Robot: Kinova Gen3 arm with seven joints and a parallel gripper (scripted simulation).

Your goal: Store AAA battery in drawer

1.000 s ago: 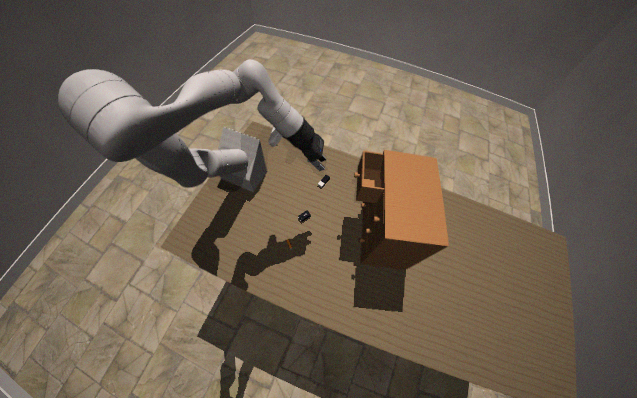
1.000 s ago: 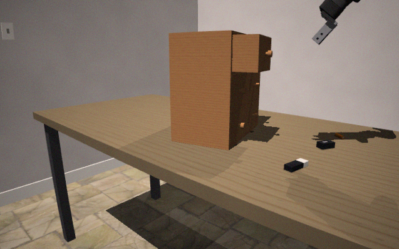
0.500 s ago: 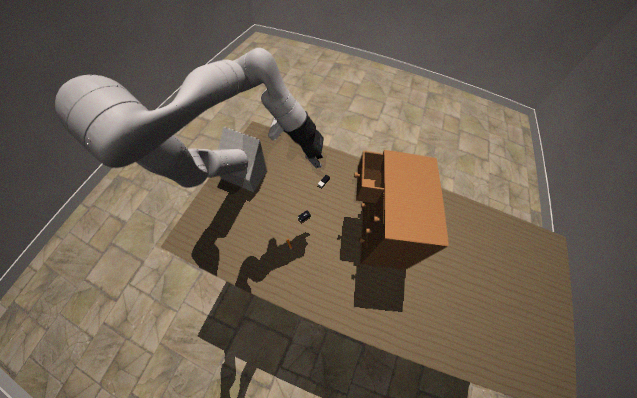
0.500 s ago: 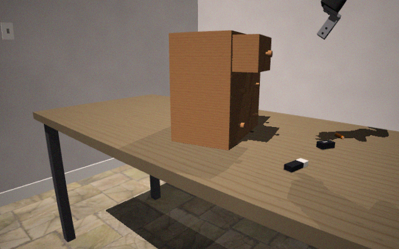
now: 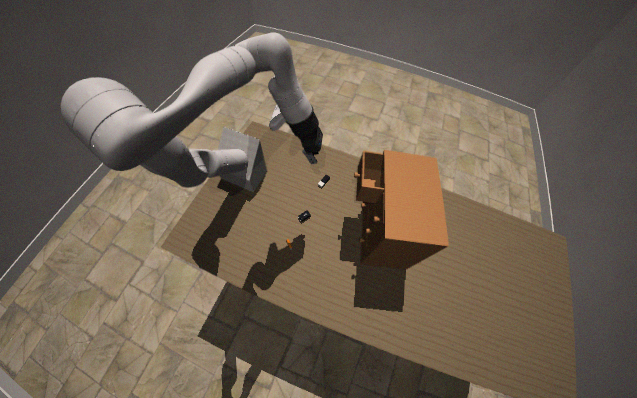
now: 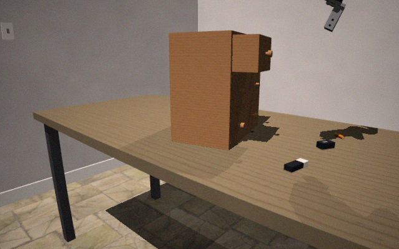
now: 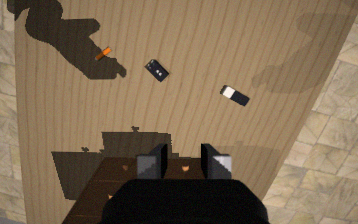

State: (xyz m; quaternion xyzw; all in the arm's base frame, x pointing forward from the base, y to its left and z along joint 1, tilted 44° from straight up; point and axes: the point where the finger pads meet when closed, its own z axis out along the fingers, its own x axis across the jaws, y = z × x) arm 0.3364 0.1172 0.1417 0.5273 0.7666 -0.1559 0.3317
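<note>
The AAA battery is 1 cm behind my hand, 20 cm to the right of it and 34 cm below it. The rest, counted from my hand: black-and-white block: 2 cm ahead, 13 cm to the left, 34 cm below; then small dark block: 1 cm behind, 7 cm to the right, 33 cm below.
</note>
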